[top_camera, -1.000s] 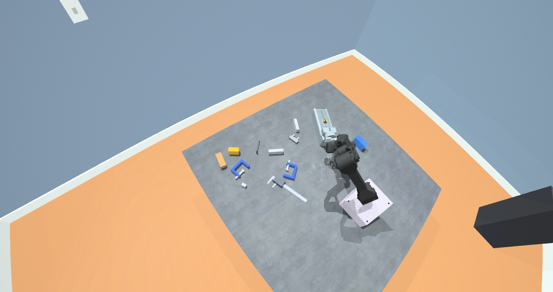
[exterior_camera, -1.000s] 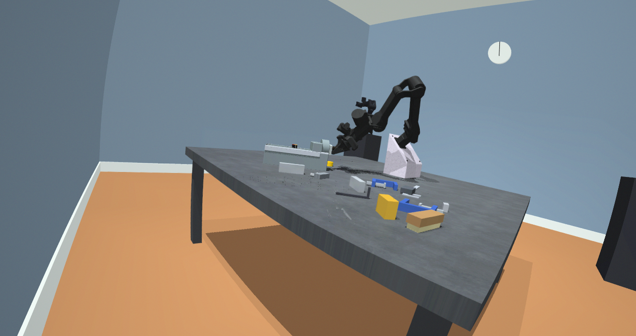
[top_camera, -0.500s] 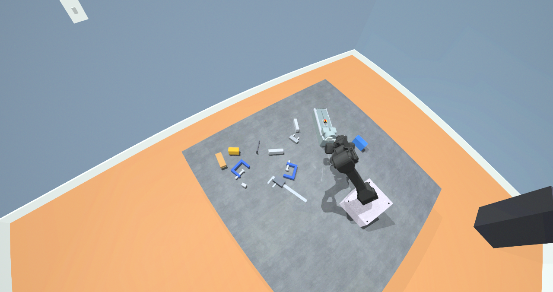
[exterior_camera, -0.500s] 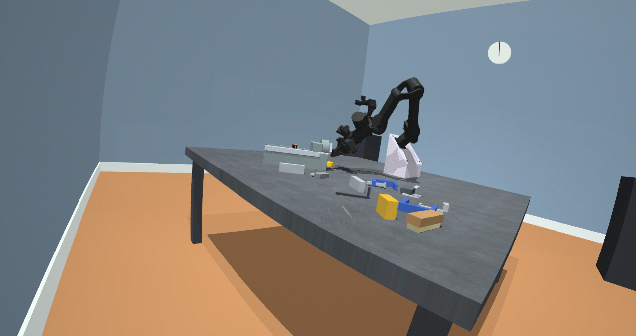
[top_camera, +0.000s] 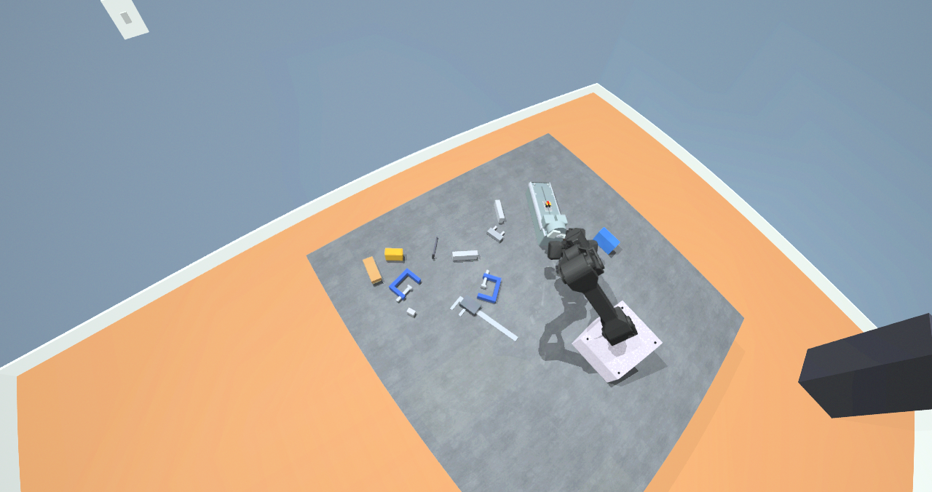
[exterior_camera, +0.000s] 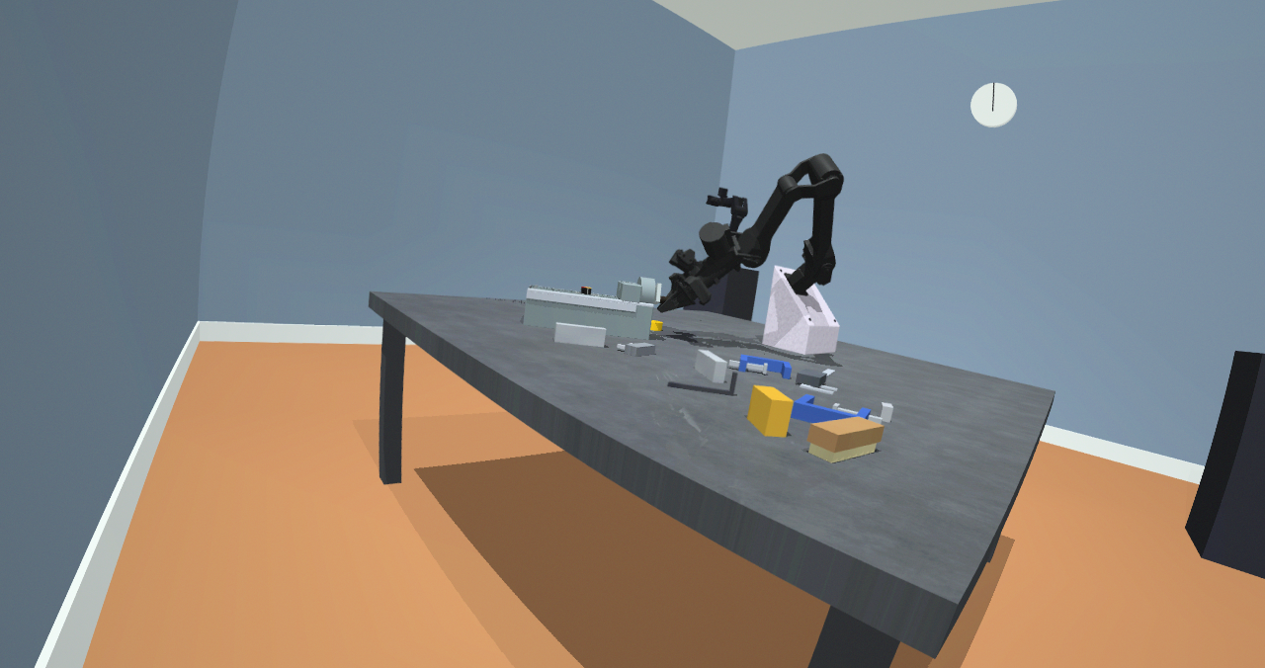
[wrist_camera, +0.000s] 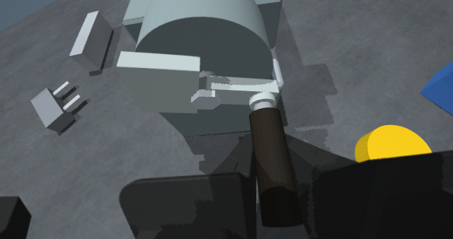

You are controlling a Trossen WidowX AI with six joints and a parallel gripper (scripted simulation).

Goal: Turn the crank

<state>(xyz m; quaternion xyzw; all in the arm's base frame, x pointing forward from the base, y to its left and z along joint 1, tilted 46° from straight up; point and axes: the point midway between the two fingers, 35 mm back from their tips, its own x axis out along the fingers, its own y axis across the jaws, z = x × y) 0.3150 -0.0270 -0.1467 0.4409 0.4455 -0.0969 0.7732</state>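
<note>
Now: the dark handle 2 cm behind my gripper tip, 1 cm to the left of it and 2 cm above it. Round my gripper tip: red pointer 16 cm ahead, 7 cm to the right, 3 cm above; blue block 10 cm behind, 20 cm to the right, 3 cm below; yellow round piece 7 cm behind, 9 cm to the right, 5 cm below.
</note>
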